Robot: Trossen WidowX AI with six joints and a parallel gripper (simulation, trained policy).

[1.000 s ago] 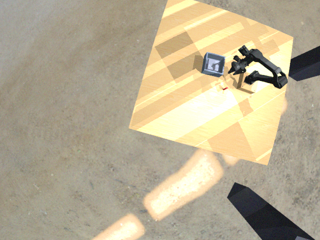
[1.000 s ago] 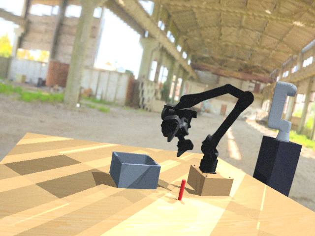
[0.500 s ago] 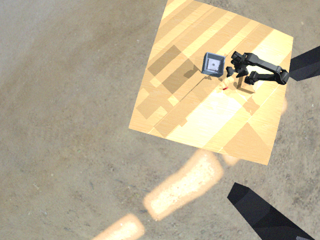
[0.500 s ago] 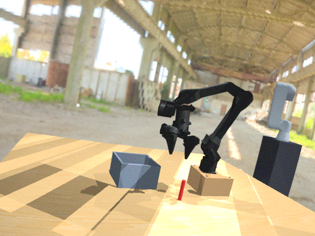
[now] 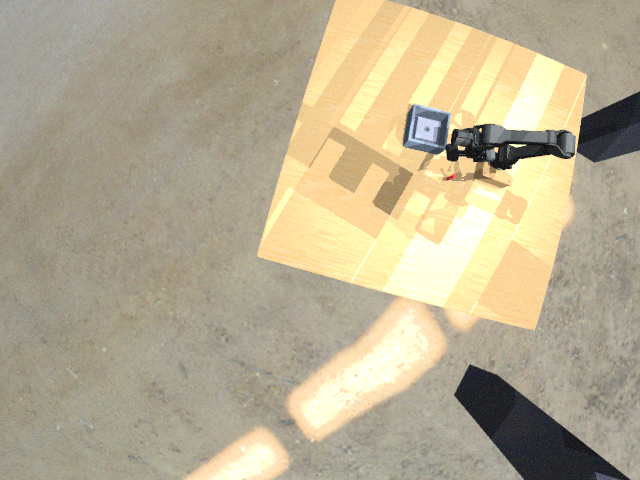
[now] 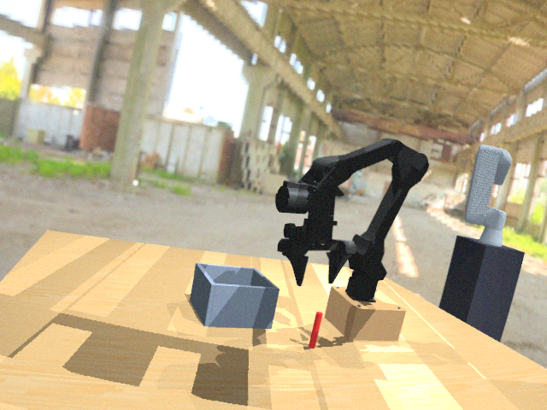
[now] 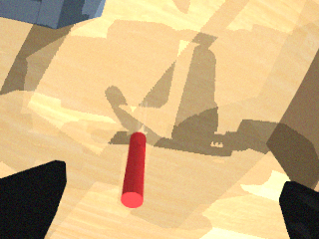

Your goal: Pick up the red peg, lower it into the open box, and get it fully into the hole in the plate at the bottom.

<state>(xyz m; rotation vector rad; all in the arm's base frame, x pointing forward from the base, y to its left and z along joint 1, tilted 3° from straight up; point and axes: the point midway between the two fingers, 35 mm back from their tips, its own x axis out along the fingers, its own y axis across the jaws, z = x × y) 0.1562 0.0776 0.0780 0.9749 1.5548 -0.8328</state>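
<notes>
My gripper tip is now 50 mm to the right of the red peg and 90 mm above it. From my gripper tip the other things lie so: grey-blue box (170 mm ahead, 80 mm to the right, 100 mm below).
</notes>
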